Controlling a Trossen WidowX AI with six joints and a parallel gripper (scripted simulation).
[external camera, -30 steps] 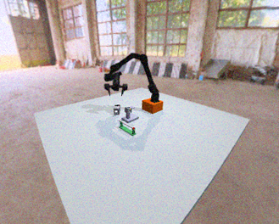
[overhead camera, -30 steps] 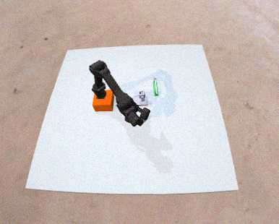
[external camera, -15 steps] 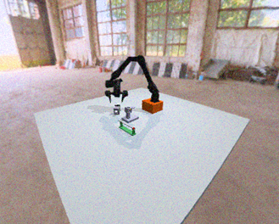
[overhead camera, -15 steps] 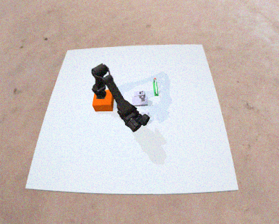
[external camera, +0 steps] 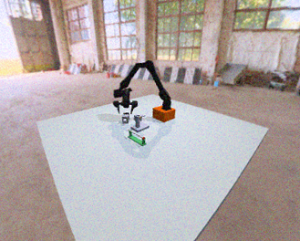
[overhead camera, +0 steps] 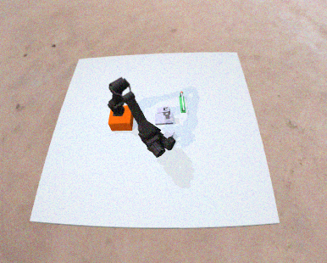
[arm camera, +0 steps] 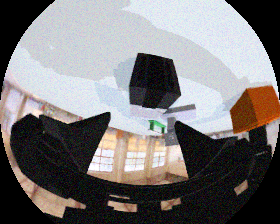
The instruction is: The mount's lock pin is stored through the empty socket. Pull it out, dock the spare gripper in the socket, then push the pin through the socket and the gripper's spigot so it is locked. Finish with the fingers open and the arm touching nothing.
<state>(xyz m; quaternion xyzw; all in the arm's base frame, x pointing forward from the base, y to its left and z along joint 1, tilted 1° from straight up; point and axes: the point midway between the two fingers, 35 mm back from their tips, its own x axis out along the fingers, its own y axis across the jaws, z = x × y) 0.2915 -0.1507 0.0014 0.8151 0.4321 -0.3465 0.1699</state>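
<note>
My gripper tip is now 4 cm above the spare gripper. From my gripper tip the other things lie so: mount (3 cm behind, 16 cm to the left, 2 cm below); then green bar (7 cm ahead, 28 cm to the left, 4 cm below).
</note>
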